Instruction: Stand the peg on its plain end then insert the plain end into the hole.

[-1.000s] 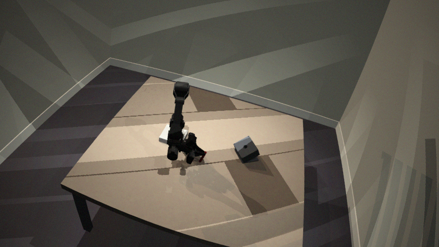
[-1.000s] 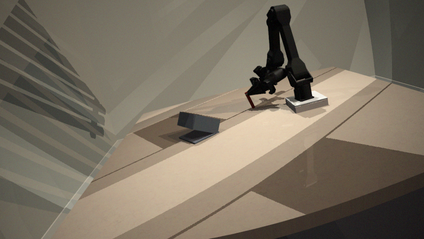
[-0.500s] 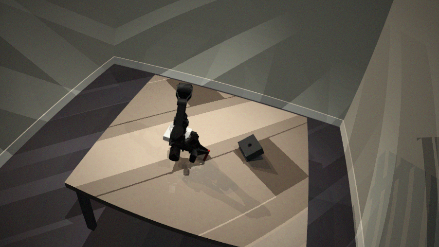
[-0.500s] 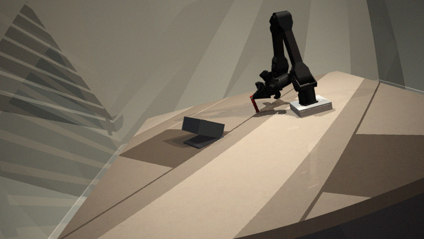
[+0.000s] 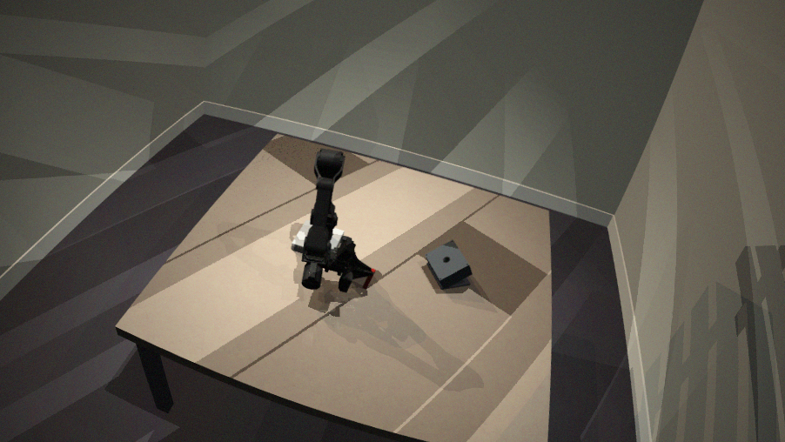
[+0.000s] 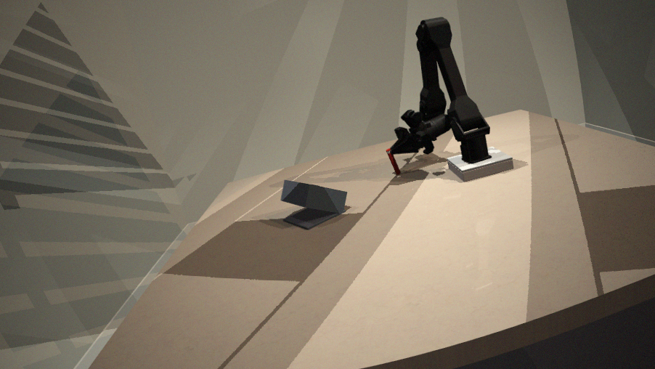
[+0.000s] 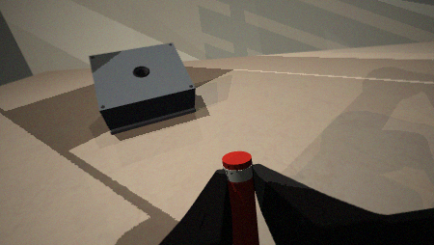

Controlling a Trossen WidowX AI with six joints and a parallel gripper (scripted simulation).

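The red peg is 1 cm below my gripper tip. From my gripper tip the other things lie so: dark flat foot: 26 cm ahead, 14 cm to the left, 7 cm below; sloped panel: 25 cm ahead, 13 cm to the left, 2 cm below.
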